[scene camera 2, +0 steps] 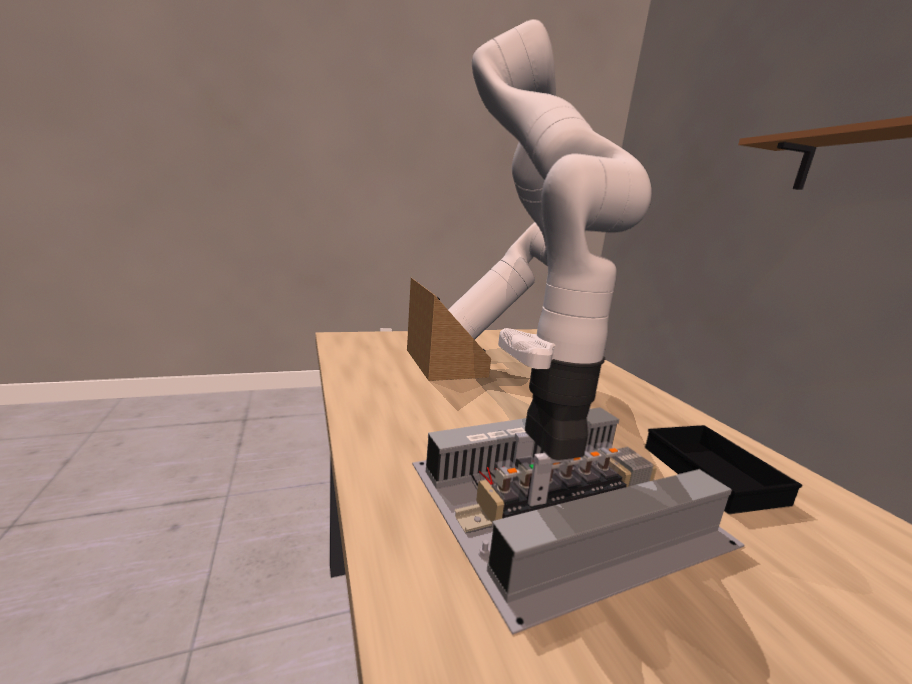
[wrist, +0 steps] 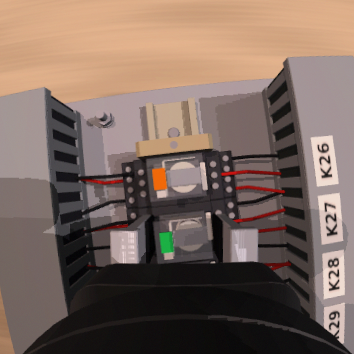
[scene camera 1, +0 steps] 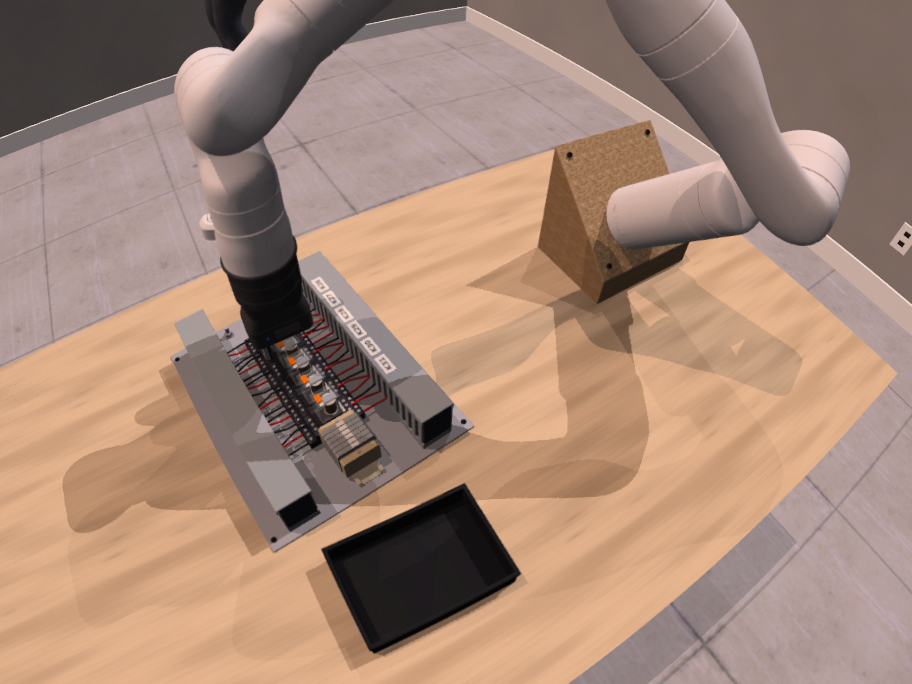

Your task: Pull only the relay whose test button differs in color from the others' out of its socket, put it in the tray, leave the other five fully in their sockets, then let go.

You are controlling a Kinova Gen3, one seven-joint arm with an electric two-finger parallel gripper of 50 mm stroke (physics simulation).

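Frame: origin at the arm's base, x ahead, y left, z up, level; metres.
Where they show: gripper, fingertip midpoint: (scene camera 2: 527, 491) (wrist: 183, 231) (scene camera 1: 282, 347); arm's base, origin of the base link: (scene camera 2: 459, 326) (scene camera 1: 630, 218).
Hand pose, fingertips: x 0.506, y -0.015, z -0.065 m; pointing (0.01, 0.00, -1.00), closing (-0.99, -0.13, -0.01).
Each offset is from my fingertips to the centre of the thing.
The relay with the green test button {dx +0.001, dy -0.002, dz +0.020 m} (scene camera 2: 525, 477) (wrist: 189, 239) is second in the row, near the K27 label, upright at its socket. My gripper (wrist: 183, 231) is shut on it, one finger on each side, pointing down; in scene camera 2 one finger (scene camera 2: 539, 480) shows in front of the row. The hand hides part of the relay. An orange-button relay {dx +0.008, dy -0.032, dz +0.020 m} (scene camera 2: 506, 478) (wrist: 185, 176) sits in the end socket near K26. Several more orange-button relays {dx -0.020, dy +0.088, dz +0.020 m} (scene camera 1: 315, 380) (scene camera 2: 587, 465) sit in their sockets beyond the hand. The black tray {dx -0.054, dy +0.319, dz -0.010 m} (scene camera 1: 446, 611) (scene camera 2: 766, 497) holds no relay.
Grey wire ducts {dx +0.073, dy +0.077, dz +0.006 m} (scene camera 1: 228, 397) (scene camera 2: 611, 515) (wrist: 22, 150) flank the row on both sides, with red and black wires between. A beige terminal block {dx -0.039, dy +0.169, dz +0.019 m} (scene camera 1: 349, 441) stands at the row's tray end, a beige end stop {dx +0.012, dy -0.052, dz -0.002 m} (wrist: 174, 145) at the other. A brown wedge (scene camera 1: 567, 228) (scene camera 2: 442, 342) stands at the arm's base.
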